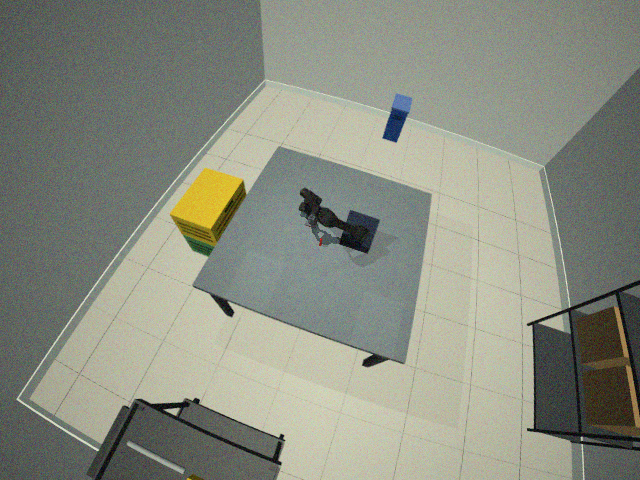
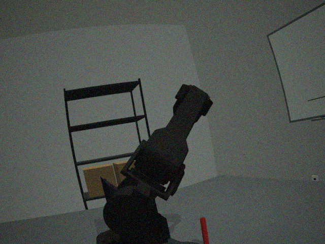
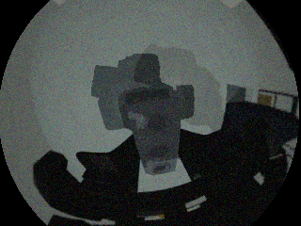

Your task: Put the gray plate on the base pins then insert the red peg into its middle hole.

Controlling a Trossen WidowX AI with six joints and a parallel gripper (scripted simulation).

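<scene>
Right now the gray base is 2 cm below my gripper tip. The rest, counted from my gripper tip: gray plate: 3 cm above; red peg: 13 cm behind, 15 cm to the left, 1 cm above.
</scene>
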